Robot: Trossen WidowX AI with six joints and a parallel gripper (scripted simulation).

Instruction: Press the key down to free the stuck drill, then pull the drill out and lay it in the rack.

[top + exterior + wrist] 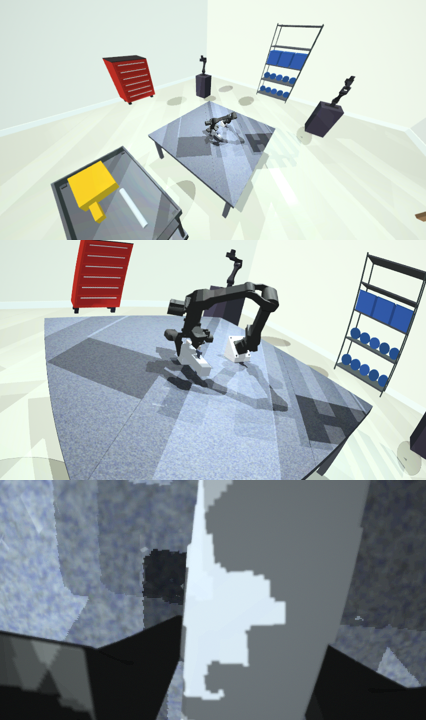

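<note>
Right now the drill is 20 mm to the left of my gripper tip and 30 mm above it. Round my gripper tip: white block (20 mm ahead, 70 mm to the left, 20 mm above); then dark key (30 mm ahead, 100 mm to the left, 30 mm above).
</note>
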